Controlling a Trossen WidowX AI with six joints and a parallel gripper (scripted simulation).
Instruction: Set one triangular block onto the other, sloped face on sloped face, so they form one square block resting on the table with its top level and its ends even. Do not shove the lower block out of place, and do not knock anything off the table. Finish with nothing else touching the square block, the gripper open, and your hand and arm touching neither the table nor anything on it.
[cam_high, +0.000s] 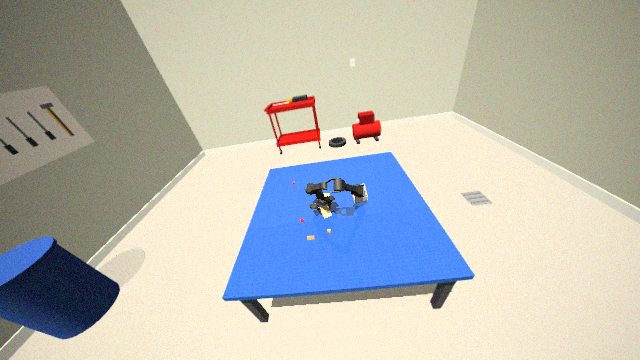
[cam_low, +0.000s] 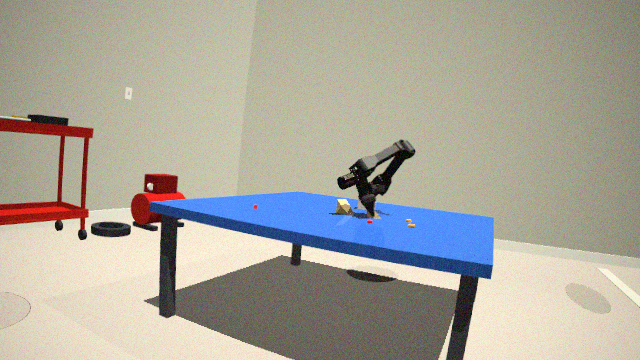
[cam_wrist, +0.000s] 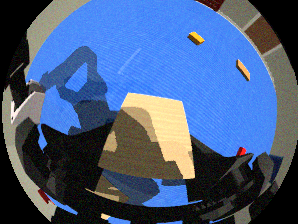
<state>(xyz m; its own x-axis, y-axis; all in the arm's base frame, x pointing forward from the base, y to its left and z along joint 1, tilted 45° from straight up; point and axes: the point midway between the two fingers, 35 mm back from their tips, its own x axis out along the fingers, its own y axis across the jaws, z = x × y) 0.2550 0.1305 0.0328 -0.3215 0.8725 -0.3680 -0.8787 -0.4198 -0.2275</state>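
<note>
Right now the orange bit is 20 mm behind my gripper tip, 160 mm to the left of it and 10 mm below it. The rest, counted from my gripper tip: tan piece 100 mm ahead, 210 mm to the left, 10 mm below; triangular block 10 mm to the right, 10 mm above.
</note>
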